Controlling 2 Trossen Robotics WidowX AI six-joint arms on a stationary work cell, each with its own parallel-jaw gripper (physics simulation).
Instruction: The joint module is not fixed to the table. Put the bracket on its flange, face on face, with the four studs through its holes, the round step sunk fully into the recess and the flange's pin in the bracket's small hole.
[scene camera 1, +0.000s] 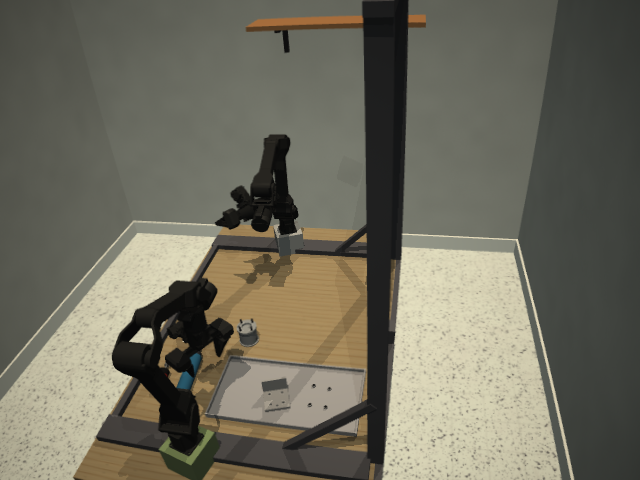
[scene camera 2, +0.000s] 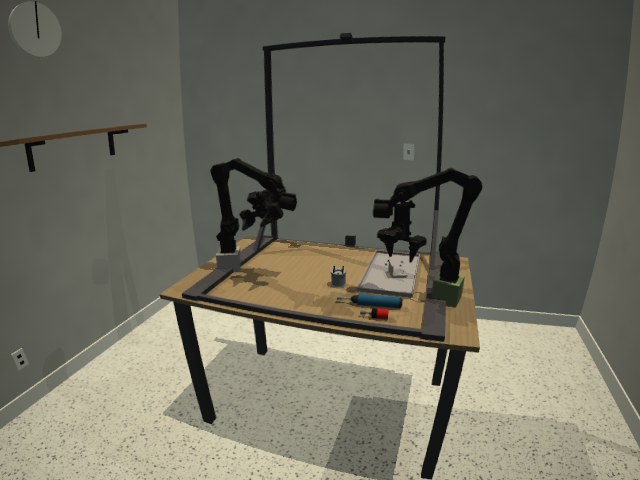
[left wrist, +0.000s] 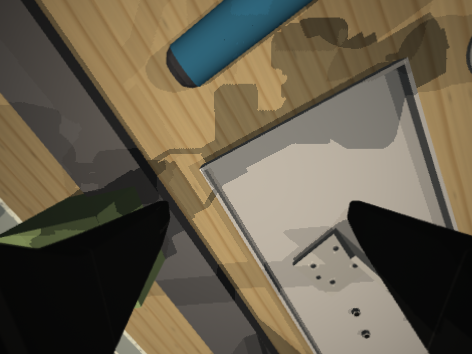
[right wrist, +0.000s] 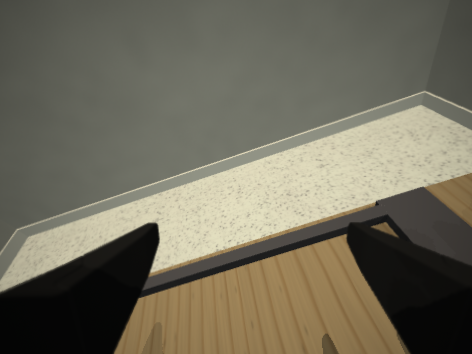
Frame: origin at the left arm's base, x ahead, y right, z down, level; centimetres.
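Where they show: left gripper, fingertip midpoint: (scene camera 1: 205, 366) (scene camera 2: 400, 259) (left wrist: 258, 209); right gripper, fingertip midpoint: (scene camera 1: 222, 220) (scene camera 2: 251, 228) (right wrist: 253, 231); left arm's base, link origin: (scene camera 1: 186, 441) (scene camera 2: 449, 278); right arm's base, link origin: (scene camera 1: 287, 229) (scene camera 2: 228, 250).
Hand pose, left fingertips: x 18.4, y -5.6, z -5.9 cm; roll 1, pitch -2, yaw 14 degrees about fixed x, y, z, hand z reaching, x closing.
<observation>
Each offset is from my left fingertips to the centre of the thing.
The grey L-shaped bracket {dy +16.3, dx +6.6, dz +11.5 cm} (scene camera 1: 276, 399) (scene camera 2: 397, 274) (left wrist: 330, 270) lies in the tray {dy +18.1, dx +10.0, dz +13.9 cm} (scene camera 1: 232, 392) (scene camera 2: 371, 283) (left wrist: 300, 180), its holed plate flat and its other plate standing up. The joint module {dy -3.8, dx +24.5, dz +11.0 cm} (scene camera 1: 248, 334) (scene camera 2: 338, 277) stands upright on the table, studs up, outside the tray. My left gripper (scene camera 1: 205, 363) (scene camera 2: 401, 258) (left wrist: 258, 209) is open and empty, pointing down above the tray area. In the left wrist view the bracket is below the right-hand fingertip, which hides part of it. My right gripper (right wrist: 253, 231) is open and empty, raised far from both parts. The flange's pin is too small to see.
Several nuts {dy +23.7, dx +15.3, dz +14.0 cm} (scene camera 1: 313, 385) {dy +25.6, dx +8.8, dz +14.0 cm} (left wrist: 355, 312) lie in the tray beside the bracket. A blue driver {dy -12.8, dx +6.1, dz +12.7 cm} (scene camera 1: 189, 373) (scene camera 2: 378, 300) (left wrist: 235, 42) and a red-handled driver {dy -19.9, dx +0.9, dz +13.0 cm} (scene camera 2: 381, 313) lie outside the tray. A dark frame (scene camera 1: 289, 454) (scene camera 2: 310, 315) edges the table, with an upright post (scene camera 1: 379, 206) beside the tray.
</observation>
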